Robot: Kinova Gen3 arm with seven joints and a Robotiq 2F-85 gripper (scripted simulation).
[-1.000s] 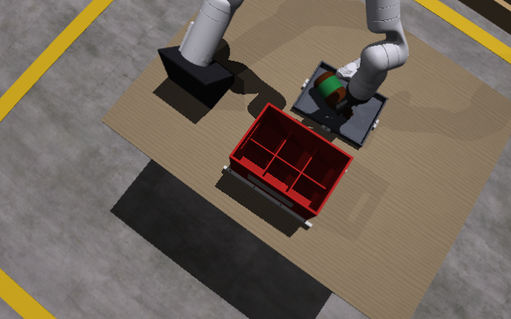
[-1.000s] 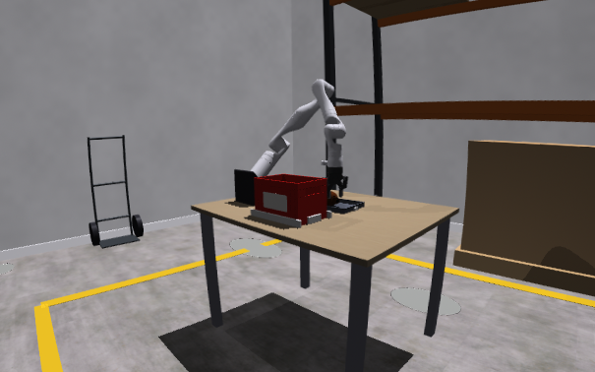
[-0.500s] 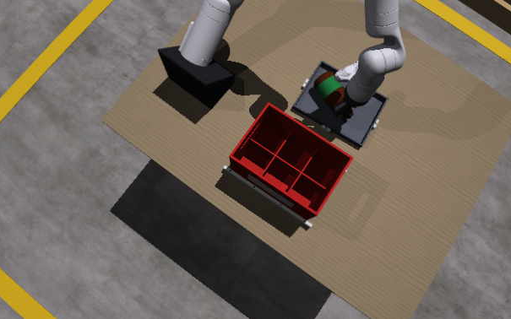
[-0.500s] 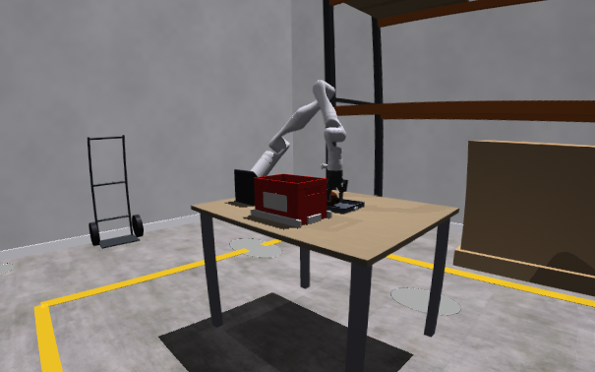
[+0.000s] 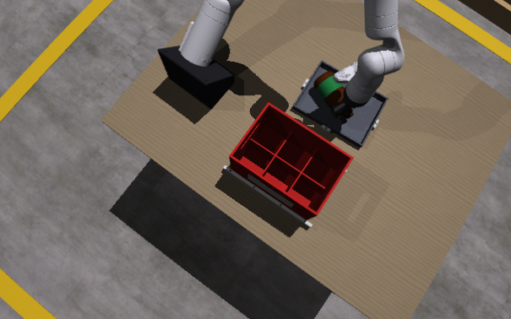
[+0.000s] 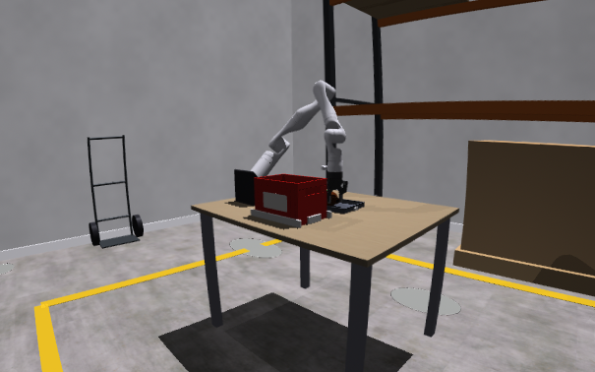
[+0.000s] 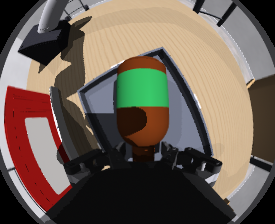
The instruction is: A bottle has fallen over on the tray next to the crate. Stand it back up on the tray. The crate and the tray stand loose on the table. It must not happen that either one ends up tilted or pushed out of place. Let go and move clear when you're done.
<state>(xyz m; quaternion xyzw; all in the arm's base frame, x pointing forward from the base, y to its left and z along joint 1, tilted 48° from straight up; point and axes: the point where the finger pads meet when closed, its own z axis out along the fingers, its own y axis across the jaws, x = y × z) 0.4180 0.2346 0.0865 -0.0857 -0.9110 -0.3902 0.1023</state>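
Right now my hand is 30 mm past the tray, 30 mm above it and 20 mm to the right of it. Round my hand: bottle 50 mm behind, 10 mm to the left; then red crate 270 mm to the right, 40 mm above, 10 mm behind.
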